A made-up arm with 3 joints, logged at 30 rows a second.
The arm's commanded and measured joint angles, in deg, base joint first. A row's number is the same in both.
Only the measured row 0 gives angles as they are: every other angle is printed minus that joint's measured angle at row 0.
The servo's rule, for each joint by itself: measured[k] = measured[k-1] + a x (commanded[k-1-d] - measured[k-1]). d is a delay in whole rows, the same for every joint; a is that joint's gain. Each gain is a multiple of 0.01, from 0.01 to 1. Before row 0 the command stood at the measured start. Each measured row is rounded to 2 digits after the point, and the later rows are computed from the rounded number. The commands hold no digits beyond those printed.
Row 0, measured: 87.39 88.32 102.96
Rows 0 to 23, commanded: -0.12 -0.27 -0.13; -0.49 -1.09 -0.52; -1.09 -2.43 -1.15; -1.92 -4.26 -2.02; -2.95 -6.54 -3.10; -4.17 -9.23 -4.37; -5.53 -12.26 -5.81; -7.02 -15.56 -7.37; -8.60 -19.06 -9.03; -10.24 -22.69 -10.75; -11.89 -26.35 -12.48; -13.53 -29.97 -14.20; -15.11 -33.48 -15.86; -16.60 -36.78 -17.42; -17.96 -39.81 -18.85; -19.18 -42.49 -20.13; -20.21 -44.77 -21.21; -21.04 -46.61 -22.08; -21.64 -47.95 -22.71; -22.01 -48.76 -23.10; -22.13 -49.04 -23.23; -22.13 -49.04 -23.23; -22.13 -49.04 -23.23; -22.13 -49.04 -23.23
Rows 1 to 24, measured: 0.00 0.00 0.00; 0.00 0.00 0.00; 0.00 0.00 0.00; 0.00 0.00 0.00; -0.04 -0.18 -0.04; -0.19 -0.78 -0.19; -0.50 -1.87 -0.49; -0.98 -3.45 -0.96; -1.65 -5.49 -1.62; -2.51 -7.96 -2.47; -3.54 -10.80 -3.51; -4.72 -13.94 -4.71; -6.04 -17.32 -6.05; -7.47 -20.86 -7.51; -8.97 -24.48 -9.05; -10.52 -28.10 -10.65; -12.08 -31.65 -12.27; -13.62 -35.04 -13.87; -15.10 -38.19 -15.41; -16.49 -41.03 -16.87; -17.75 -43.50 -18.22; -18.87 -45.55 -19.42; -19.81 -47.13 -20.44; -20.56 -48.21 -21.26
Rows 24 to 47, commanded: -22.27 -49.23 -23.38; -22.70 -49.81 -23.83; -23.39 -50.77 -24.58; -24.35 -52.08 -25.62; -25.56 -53.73 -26.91; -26.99 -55.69 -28.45; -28.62 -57.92 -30.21; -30.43 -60.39 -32.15; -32.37 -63.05 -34.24; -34.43 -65.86 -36.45; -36.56 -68.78 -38.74; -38.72 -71.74 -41.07; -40.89 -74.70 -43.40; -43.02 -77.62 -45.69; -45.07 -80.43 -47.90; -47.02 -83.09 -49.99; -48.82 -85.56 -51.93; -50.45 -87.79 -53.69; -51.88 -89.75 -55.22; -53.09 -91.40 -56.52; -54.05 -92.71 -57.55; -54.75 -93.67 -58.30; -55.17 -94.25 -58.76; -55.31 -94.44 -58.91
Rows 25 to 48, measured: -21.09 -48.76 -21.87; -21.44 -48.94 -22.29; -21.67 -49.01 -22.58; -21.83 -49.03 -22.78; -21.98 -49.16 -22.97; -22.22 -49.59 -23.24; -22.62 -50.37 -23.66; -23.21 -51.50 -24.27; -24.01 -52.97 -25.09; -25.02 -54.77 -26.13; -26.24 -56.85 -27.39; -27.66 -59.19 -28.87; -29.26 -61.74 -30.53; -31.02 -64.46 -32.37; -32.90 -67.31 -34.34; -34.88 -70.23 -36.43; -36.92 -73.18 -38.59; -38.99 -76.11 -40.79; -41.06 -78.96 -42.99; -43.09 -81.69 -45.16; -45.04 -84.24 -47.26; -46.88 -86.58 -49.25; -48.58 -88.67 -51.10; -50.11 -90.47 -52.78
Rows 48 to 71, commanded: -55.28 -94.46 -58.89; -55.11 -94.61 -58.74; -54.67 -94.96 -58.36; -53.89 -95.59 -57.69; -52.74 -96.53 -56.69; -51.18 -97.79 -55.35; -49.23 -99.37 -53.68; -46.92 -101.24 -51.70; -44.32 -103.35 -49.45; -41.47 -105.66 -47.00; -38.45 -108.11 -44.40; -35.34 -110.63 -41.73; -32.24 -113.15 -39.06; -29.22 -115.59 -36.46; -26.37 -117.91 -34.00; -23.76 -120.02 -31.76; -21.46 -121.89 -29.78; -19.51 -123.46 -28.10; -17.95 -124.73 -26.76; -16.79 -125.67 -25.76; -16.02 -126.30 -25.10; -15.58 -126.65 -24.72; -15.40 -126.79 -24.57; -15.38 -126.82 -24.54
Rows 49 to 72, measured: -51.45 -91.95 -54.26; -52.57 -93.09 -55.51; -53.45 -93.86 -56.52; -54.08 -94.24 -57.26; -54.49 -94.39 -57.77; -54.70 -94.54 -58.07; -54.69 -94.82 -58.16; -54.42 -95.33 -58.01; -53.85 -96.12 -57.60; -52.94 -97.22 -56.90; -51.68 -98.64 -55.90; -50.06 -100.36 -54.60; -48.11 -102.33 -53.00; -45.85 -104.53 -51.14; -43.33 -106.89 -49.05; -40.61 -109.36 -46.78; -37.76 -111.86 -44.39; -34.86 -114.32 -41.93; -31.97 -116.69 -39.47; -29.18 -118.89 -37.08; -26.56 -120.87 -34.82; -24.16 -122.58 -32.74; -22.05 -124.00 -30.89; -20.26 -125.10 -29.30
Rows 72 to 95, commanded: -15.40 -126.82 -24.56; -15.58 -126.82 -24.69; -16.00 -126.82 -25.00; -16.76 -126.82 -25.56; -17.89 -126.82 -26.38; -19.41 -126.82 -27.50; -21.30 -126.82 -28.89; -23.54 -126.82 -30.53; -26.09 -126.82 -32.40; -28.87 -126.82 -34.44; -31.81 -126.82 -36.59; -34.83 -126.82 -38.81; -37.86 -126.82 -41.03; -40.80 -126.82 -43.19; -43.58 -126.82 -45.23; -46.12 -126.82 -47.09; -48.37 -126.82 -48.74; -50.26 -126.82 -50.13; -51.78 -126.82 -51.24; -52.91 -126.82 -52.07; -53.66 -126.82 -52.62; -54.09 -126.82 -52.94; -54.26 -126.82 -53.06; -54.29 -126.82 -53.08
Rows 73 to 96, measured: -18.82 -125.89 -28.00; -17.72 -126.39 -26.98; -16.93 -126.65 -26.23; -16.40 -126.76 -25.71; -16.06 -126.80 -25.35; -15.90 -126.81 -25.15; -15.93 -126.82 -25.10; -16.21 -126.82 -25.24; -16.78 -126.82 -25.59; -17.67 -126.82 -26.18; -18.90 -126.82 -27.02; -20.48 -126.82 -28.11; -22.39 -126.82 -29.44; -24.59 -126.82 -30.99; -27.04 -126.82 -32.73; -29.69 -126.82 -34.61; -32.47 -126.82 -36.60; -35.30 -126.82 -38.64; -38.12 -126.82 -40.68; -40.84 -126.82 -42.67; -43.40 -126.82 -44.55; -45.73 -126.82 -46.28; -47.79 -126.82 -47.82; -49.53 -126.82 -49.14
